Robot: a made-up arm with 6 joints.
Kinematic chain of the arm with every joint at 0, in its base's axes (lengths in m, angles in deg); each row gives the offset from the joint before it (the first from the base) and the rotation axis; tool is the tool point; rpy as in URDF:
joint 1: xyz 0 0 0.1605 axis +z
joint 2: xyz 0 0 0 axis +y
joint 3: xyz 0.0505 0 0.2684 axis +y
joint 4: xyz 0.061 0 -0.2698 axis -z
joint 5: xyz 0 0 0 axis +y
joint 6: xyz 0.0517 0 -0.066 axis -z
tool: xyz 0 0 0 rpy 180 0 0
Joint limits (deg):
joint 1: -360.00..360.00
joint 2: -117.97..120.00
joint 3: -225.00..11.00
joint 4: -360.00..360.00
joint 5: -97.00..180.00
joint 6: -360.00..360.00
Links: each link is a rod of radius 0.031 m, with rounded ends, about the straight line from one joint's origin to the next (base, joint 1, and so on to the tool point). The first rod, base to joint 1, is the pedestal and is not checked.
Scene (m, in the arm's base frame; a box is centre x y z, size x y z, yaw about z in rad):
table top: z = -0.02
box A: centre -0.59 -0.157 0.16 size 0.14 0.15 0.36 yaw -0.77
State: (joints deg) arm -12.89 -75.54 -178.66 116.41 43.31 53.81
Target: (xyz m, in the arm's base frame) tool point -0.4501 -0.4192 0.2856
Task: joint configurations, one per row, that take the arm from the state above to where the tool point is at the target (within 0.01 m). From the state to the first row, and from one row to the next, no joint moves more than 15 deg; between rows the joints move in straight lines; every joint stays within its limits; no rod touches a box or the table.
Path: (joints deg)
1: -0.84 -69.75 -173.50 121.86 49.38 51.85
2: 11.21 -63.96 -168.34 127.31 55.45 49.88
3: 23.25 -58.17 -163.18 132.76 61.51 47.92
4: 33.08 -69.85 -168.10 124.56 49.57 50.86
5: 42.91 -81.53 -173.03 116.37 37.63 53.81

